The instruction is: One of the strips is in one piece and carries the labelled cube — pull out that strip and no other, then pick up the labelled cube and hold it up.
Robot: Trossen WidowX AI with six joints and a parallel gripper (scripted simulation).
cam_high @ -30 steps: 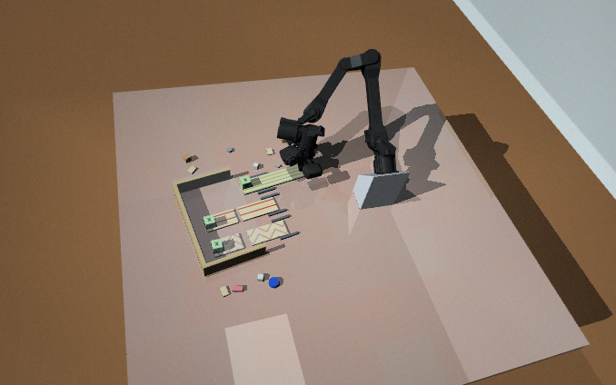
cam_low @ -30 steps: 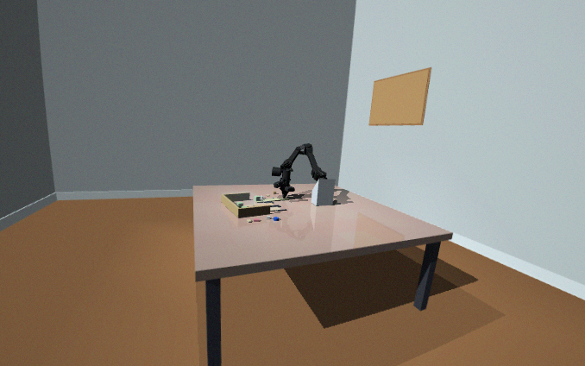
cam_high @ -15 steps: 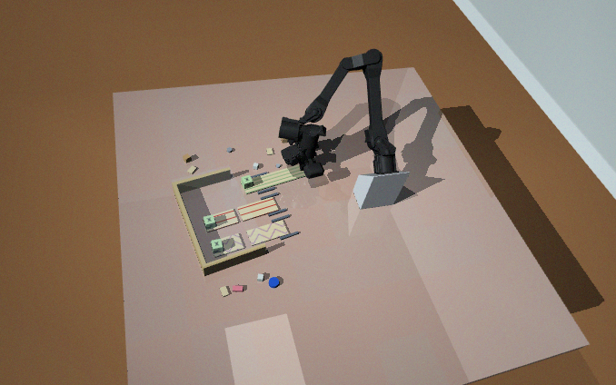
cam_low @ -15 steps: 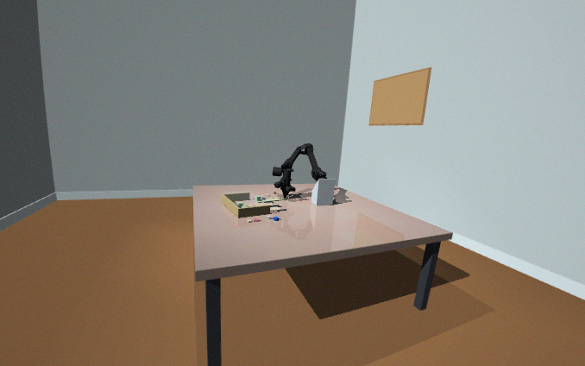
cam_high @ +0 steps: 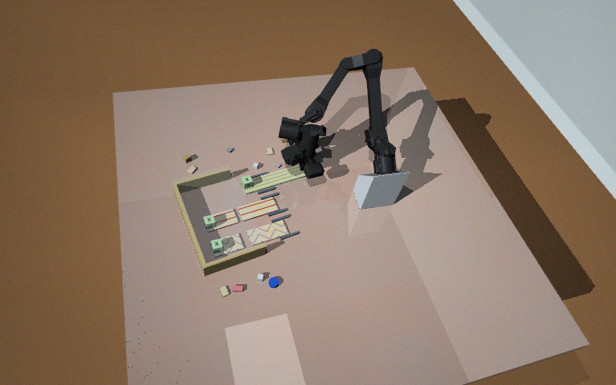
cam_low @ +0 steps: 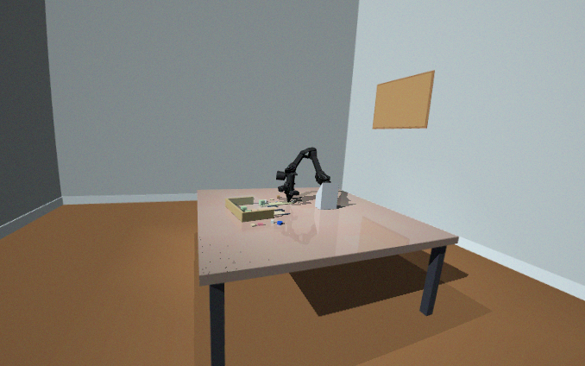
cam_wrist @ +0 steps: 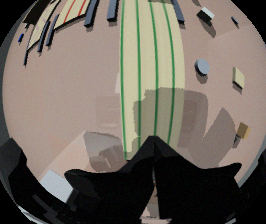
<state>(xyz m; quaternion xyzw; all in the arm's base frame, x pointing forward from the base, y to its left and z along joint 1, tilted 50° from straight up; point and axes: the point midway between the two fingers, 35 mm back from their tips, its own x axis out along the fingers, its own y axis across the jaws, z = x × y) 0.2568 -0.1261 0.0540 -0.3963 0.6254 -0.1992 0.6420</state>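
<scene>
My gripper tip is now 90 mm short of the strip and 30 mm to the right of it. Also, from my gripper tip: pink block (260 mm ahead, 430 mm to the left); blue disc (150 mm ahead, 420 mm to the left).
</scene>
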